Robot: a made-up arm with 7 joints.
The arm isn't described. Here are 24 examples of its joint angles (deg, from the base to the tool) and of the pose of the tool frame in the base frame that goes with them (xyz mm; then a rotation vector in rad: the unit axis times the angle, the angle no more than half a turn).
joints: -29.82 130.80 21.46 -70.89 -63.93 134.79 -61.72
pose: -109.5 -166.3 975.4 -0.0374 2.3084 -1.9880
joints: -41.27 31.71 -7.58 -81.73 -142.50 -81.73 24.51
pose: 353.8 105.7 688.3 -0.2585 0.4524 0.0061
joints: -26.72 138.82 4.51 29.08 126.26 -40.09 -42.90
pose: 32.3 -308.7 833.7 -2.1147 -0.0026 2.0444
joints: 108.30 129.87 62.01 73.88 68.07 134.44 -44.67
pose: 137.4 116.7 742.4 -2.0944 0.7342 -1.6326
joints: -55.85 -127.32 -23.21 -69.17 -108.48 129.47 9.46
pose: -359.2 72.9 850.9 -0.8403 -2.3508 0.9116
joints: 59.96 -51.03 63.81 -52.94 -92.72 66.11 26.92
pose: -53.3 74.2 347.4 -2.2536 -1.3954 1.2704
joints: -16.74 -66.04 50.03 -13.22 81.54 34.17 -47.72
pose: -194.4 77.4 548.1 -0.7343 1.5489 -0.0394
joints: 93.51 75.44 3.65 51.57 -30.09 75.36 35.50
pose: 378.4 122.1 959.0 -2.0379 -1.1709 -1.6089
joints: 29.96 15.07 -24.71 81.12 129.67 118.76 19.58
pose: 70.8 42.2 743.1 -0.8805 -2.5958 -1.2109
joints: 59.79 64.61 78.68 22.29 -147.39 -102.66 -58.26
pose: 76.1 142.5 649.8 -0.0476 1.3358 1.6695
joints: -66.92 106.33 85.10 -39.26 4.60 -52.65 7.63
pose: 76.8 -183.3 1035.3 -0.2095 -2.1459 -1.3299
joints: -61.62 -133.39 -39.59 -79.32 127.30 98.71 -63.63
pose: -385.0 -297.9 810.7 -1.2358 2.1433 0.1449
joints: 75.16 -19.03 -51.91 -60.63 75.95 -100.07 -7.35
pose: -8.4 57.0 583.3 1.1707 2.4021 -0.0101
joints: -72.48 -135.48 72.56 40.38 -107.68 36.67 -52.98
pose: -184.7 -469.1 996.3 -2.3664 1.1637 -0.6401
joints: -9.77 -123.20 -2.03 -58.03 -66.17 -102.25 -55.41
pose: -109.8 225.9 921.4 1.2842 0.6317 0.4729
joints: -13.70 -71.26 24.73 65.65 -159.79 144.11 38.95
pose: -42.2 232.0 730.0 -0.6751 -0.4156 -0.3218
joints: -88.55 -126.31 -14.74 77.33 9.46 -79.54 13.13
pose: -513.6 -314.8 710.6 -1.2089 2.5102 -0.2167
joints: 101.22 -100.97 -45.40 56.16 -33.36 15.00 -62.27
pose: -402.5 -187.9 602.8 -0.8459 1.0737 -1.7135
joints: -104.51 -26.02 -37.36 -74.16 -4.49 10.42 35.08
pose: 60.4 -51.2 643.6 -0.7539 1.3517 -0.9500
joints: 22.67 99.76 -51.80 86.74 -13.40 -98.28 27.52
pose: 358.5 -238.4 1065.7 2.7462 -0.1205 0.5203
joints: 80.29 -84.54 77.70 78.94 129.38 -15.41 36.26
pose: -212.6 41.1 738.7 1.4390 0.0014 0.8748
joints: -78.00 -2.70 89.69 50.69 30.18 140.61 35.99
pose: 169.4 105.5 665.7 -2.0898 -0.0728 0.4240
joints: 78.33 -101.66 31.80 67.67 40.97 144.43 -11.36
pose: -312.3 124.8 796.1 -0.9815 -1.8628 -1.2761
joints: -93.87 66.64 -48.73 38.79 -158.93 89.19 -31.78
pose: 379.8 -272.0 629.2 -0.7649 -0.0065 -1.0127
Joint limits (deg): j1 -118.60..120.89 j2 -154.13..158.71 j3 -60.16..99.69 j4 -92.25..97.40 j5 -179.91..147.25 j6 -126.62..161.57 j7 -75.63..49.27
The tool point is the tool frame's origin. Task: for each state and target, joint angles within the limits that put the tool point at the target. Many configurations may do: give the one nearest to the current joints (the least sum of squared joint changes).
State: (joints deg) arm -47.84 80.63 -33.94 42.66 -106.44 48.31 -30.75
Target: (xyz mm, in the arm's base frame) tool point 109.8 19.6 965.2
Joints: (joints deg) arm -1.58 90.62 -20.97 72.70 -139.33 1.98 -41.25
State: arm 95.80 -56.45 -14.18 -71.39 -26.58 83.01 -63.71
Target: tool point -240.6 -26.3 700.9
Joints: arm 105.88 -58.48 -38.01 -71.15 -3.55 124.53 -75.63
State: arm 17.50 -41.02 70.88 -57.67 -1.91 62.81 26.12
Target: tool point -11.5 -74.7 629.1
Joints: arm 24.00 -57.68 53.25 -43.28 21.91 69.81 25.98
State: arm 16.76 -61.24 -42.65 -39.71 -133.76 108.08 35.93
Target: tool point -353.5 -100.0 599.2
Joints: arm 20.03 -100.94 -60.16 -35.70 -116.22 106.59 34.44
